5 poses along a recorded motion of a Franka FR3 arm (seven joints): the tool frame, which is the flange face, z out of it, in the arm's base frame.
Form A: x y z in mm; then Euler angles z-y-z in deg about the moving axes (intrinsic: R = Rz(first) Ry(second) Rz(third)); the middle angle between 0 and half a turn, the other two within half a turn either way.
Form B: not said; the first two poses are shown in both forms.
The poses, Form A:
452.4, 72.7, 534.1, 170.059, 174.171, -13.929
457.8, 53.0, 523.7, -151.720, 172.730, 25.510
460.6, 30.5, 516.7, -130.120, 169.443, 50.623
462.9, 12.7, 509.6, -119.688, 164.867, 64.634
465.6, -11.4, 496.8, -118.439, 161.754, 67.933
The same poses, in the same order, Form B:
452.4, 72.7, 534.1, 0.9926, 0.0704, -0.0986, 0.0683, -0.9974, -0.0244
457.8, 53.0, 523.7, 0.9924, 0.0449, -0.1142, 0.0514, -0.9972, 0.0545
460.6, 30.5, 516.7, 0.9930, -0.0212, -0.1162, -0.0045, -0.9899, 0.1416
462.9, 12.7, 509.6, 0.9898, -0.0883, -0.1118, -0.0598, -0.9699, 0.2359
465.6, -11.4, 496.8, 0.9848, -0.1276, -0.1176, -0.0888, -0.9528, 0.2902

